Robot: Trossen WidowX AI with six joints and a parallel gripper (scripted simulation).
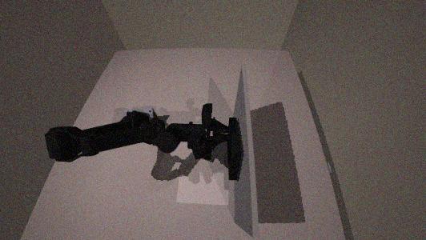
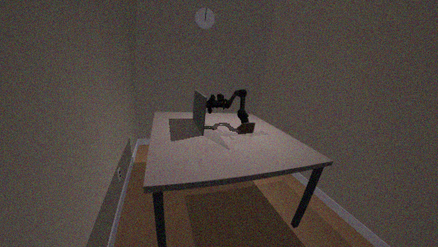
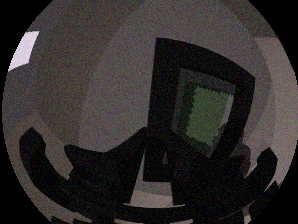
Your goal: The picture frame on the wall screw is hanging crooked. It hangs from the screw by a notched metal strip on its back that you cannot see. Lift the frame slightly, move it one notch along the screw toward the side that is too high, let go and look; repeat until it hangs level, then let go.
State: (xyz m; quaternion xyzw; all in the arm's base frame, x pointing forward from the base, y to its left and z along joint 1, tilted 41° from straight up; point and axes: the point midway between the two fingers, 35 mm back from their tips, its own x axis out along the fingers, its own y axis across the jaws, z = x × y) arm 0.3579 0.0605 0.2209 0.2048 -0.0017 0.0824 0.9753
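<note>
My gripper tip is now 5 cm above the picture frame, 2 cm to the left of it and 1 cm short of it. Round my gripper tip: wall panel (6 cm below, 2 cm to the right, 2 cm ahead).
</note>
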